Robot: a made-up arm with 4 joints.
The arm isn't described. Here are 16 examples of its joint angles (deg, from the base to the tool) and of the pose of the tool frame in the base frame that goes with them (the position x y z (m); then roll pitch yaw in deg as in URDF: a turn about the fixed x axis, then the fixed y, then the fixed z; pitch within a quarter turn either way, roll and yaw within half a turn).
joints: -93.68 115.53 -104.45 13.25
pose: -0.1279 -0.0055 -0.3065 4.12 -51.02 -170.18
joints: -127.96 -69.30 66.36 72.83
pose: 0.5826 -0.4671 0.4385 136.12 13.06 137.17
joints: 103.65 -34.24 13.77 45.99
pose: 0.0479 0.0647 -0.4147 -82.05 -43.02 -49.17
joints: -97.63 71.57 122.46 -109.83
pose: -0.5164 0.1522 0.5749 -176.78 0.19 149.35
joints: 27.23 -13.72 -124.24 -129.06
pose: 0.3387 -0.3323 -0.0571 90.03 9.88 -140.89
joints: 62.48 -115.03 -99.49 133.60
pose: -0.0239 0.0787 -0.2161 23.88 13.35 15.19
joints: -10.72 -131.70 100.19 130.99
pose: 1.0736 -0.5021 -0.0937 -84.62 -18.31 97.16
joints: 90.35 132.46 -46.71 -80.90
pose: -0.2340 0.2203 0.0674 35.19 37.30 57.83
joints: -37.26 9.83 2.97 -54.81
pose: 0.2538 0.1839 0.4250 54.78 -47.26 -34.31
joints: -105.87 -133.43 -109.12 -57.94
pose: 0.1287 0.1192 -0.3017 -2.46 -13.57 166.81
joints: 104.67 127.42 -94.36 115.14
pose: 0.4896 0.0568 0.3315 -146.83 -57.10 147.62
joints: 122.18 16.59 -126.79 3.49
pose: -0.1222 -0.1030 -0.1312 3.56 17.47 -8.79
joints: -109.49 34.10 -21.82 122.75
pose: -0.2617 -0.5282 -0.2411 37.99 -12.63 129.69
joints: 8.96 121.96 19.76 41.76
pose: -0.0764 -0.5574 0.3376 -22.26 47.42 107.53
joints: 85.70 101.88 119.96 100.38
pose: -0.5936 -0.2644 0.7143 -170.35 -2.16 29.35
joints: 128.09 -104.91 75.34 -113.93
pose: 0.8460 0.4767 0.4565 137.66 15.79 4.81
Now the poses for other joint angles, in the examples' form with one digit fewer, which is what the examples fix.
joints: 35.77 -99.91 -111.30 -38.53
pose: 0.405 -0.202 0.258 132.6 -12.0 -136.2
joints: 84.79 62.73 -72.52 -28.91
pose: -0.172 0.060 -0.063 -3.5 33.5 13.6
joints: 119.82 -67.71 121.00 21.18
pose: 0.404 -0.149 -0.176 66.0 -49.3 84.1
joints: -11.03 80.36 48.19 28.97
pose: -0.373 -0.286 0.117 -46.0 9.4 59.4
